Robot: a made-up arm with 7 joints. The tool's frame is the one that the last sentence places.
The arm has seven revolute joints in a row. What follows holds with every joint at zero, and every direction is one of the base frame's.
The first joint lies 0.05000 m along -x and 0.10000 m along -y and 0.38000 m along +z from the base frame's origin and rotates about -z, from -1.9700 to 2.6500 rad.
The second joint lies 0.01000 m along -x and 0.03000 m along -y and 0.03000 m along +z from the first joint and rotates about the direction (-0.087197, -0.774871, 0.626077), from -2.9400 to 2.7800 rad.
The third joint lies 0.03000 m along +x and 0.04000 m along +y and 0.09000 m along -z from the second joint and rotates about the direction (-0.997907, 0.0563, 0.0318), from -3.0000 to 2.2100 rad.
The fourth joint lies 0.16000 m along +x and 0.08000 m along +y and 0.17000 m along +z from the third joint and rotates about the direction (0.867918, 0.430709, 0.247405), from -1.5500 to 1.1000 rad.
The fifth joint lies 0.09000 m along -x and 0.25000 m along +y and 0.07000 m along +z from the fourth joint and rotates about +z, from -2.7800 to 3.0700 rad.
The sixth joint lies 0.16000 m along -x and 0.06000 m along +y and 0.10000 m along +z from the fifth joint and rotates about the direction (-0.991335, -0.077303, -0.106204), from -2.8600 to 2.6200 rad.
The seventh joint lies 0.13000 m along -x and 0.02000 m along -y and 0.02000 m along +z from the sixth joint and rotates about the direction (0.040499, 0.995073, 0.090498), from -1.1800 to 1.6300 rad.
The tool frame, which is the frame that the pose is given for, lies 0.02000 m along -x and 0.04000 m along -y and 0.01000 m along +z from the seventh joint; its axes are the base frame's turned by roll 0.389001, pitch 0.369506 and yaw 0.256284 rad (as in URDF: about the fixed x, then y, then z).
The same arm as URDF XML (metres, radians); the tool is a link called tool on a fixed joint. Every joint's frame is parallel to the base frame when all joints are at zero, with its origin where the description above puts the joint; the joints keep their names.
<robot name="arm">
<link name="base_link"/>
<link name="link1"/>
<link name="link2"/>
<link name="link3"/>
<link name="link4"/>
<link name="link5"/>
<link name="link6"/>
<link name="link7"/>
<link name="tool"/>
<joint name="joint 1" type="revolute"><parent link="base_link"/><child link="link1"/><origin xyz="-0.0500 -0.1000 0.3800"/><axis xyz="0 0 -1"/><limit lower="-1.9700" upper="2.6500"/></joint>
<joint name="joint 2" type="revolute"><parent link="link1"/><child link="link2"/><origin xyz="-0.0100 -0.0300 0.0300"/><axis xyz="-0.087197 -0.774871 0.626077"/><limit lower="-2.9400" upper="2.7800"/></joint>
<joint name="joint 3" type="revolute"><parent link="link2"/><child link="link3"/><origin xyz="0.0300 0.0400 -0.0900"/><axis xyz="-0.997907 0.0563 0.0318"/><limit lower="-3.0000" upper="2.2100"/></joint>
<joint name="joint 4" type="revolute"><parent link="link3"/><child link="link4"/><origin xyz="0.1600 0.0800 0.1700"/><axis xyz="0.867918 0.430709 0.247405"/><limit lower="-1.5500" upper="1.1000"/></joint>
<joint name="joint 5" type="revolute"><parent link="link4"/><child link="link5"/><origin xyz="-0.0900 0.2500 0.0700"/><axis xyz="0 0 1"/><limit lower="-2.7800" upper="3.0700"/></joint>
<joint name="joint 6" type="revolute"><parent link="link5"/><child link="link6"/><origin xyz="-0.1600 0.0600 0.1000"/><axis xyz="-0.991335 -0.077303 -0.106204"/><limit lower="-2.8600" upper="2.6200"/></joint>
<joint name="joint 7" type="revolute"><parent link="link6"/><child link="link7"/><origin xyz="-0.1300 -0.0200 0.0200"/><axis xyz="0.040499 0.995073 0.090498"/><limit lower="-1.1800" upper="1.6300"/></joint>
<joint name="tool_joint" type="fixed"><parent link="link7"/><child link="tool"/><origin xyz="-0.0200 -0.0400 0.0100" rpy="0.3890 0.3695 0.2563"/></joint>
</robot>

